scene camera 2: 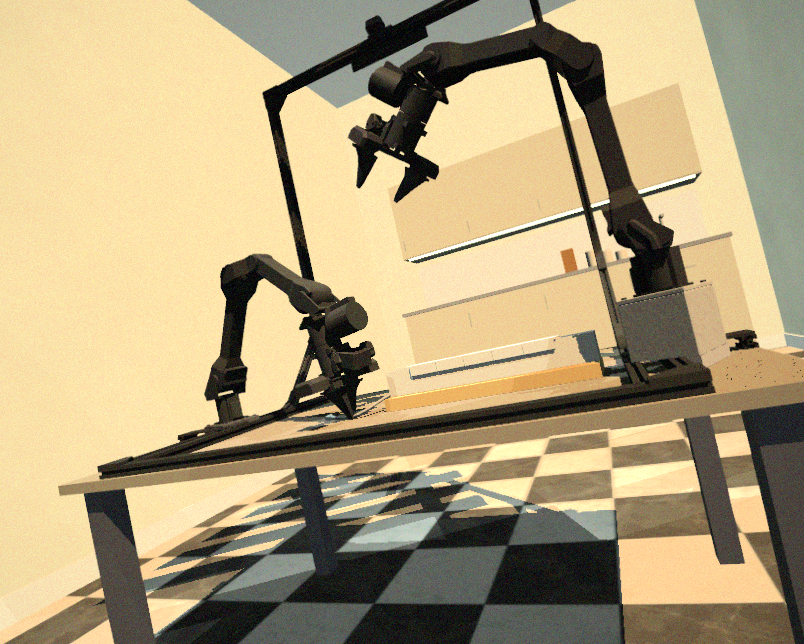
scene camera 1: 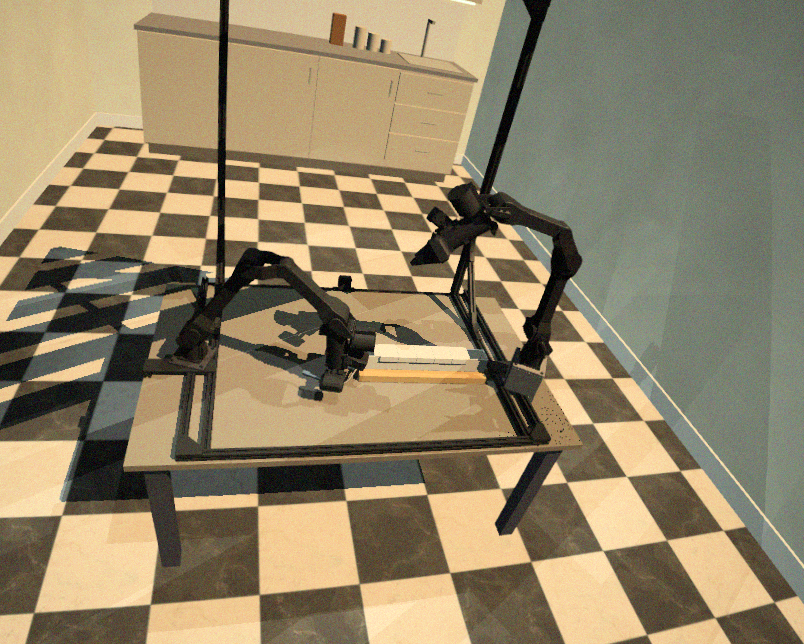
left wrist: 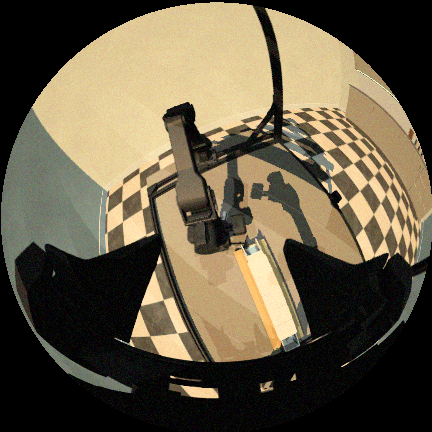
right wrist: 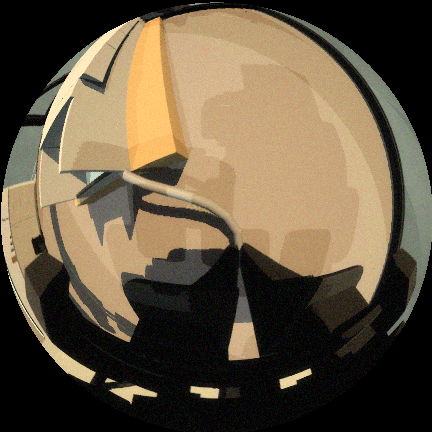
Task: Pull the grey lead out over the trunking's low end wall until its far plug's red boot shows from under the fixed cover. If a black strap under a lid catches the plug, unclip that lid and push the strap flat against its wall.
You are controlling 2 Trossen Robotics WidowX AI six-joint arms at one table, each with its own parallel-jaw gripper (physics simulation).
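Pixels of known places: left gripper, between the fingertips: [scene camera 2: 377, 195] [scene camera 1: 413, 260] [left wrist: 224, 243]; right gripper, between the fingertips: [scene camera 2: 353, 418] [right wrist: 237, 248]; left arm's base, origin of its link: [scene camera 2: 663, 291] [scene camera 1: 530, 361] [left wrist: 280, 380]; right arm's base, origin of its link: [scene camera 2: 231, 420] [scene camera 1: 193, 354] [left wrist: 205, 156].
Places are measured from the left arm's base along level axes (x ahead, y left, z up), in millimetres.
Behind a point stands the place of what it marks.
Note:
The grey lead [right wrist: 200, 199] @[x 482, y 251, z -95 mm] comes out at the trunking's near end in the right wrist view and curves to my right gripper [right wrist: 237, 248] @[x 511, y 280, z -113 mm] [scene camera 2: 351, 414] @[x 511, y 280, z -113 mm] [scene camera 1: 335, 382] @[x 511, y 280, z -113 mm]. That gripper is shut on the lead, low over the table, left of the trunking in both scene views. The trunking [scene camera 1: 416, 364] [scene camera 2: 463, 374] @[x 332, y 129, z -71 mm] [left wrist: 267, 282] [right wrist: 100, 135] @[x 457, y 197, z -65 mm] is pale, with a row of white lids on top. The lids look closed. No red boot, plug or black strap shows. My left gripper [scene camera 1: 414, 260] @[x 395, y 188, z 303 mm] [scene camera 2: 379, 193] @[x 395, y 188, z 303 mm] is open and empty, high above the table.
An orange strip [scene camera 1: 422, 377] @[x 291, y 141, z -92 mm] [scene camera 2: 496, 387] @[x 261, y 125, z -102 mm] [left wrist: 257, 300] @[x 303, y 135, z -90 mm] [right wrist: 150, 100] @[x 426, y 203, z -90 mm] runs along the trunking's front side. A black frame [scene camera 1: 362, 448] @[x 354, y 476, z -94 mm] [scene camera 2: 375, 417] @[x 236, y 394, z -93 mm] borders the table. The left arm's base block [scene camera 1: 523, 381] @[x 0, y 50, z -45 mm] [scene camera 2: 671, 325] @[x -22, y 50, z -49 mm] stands near the trunking's right end.

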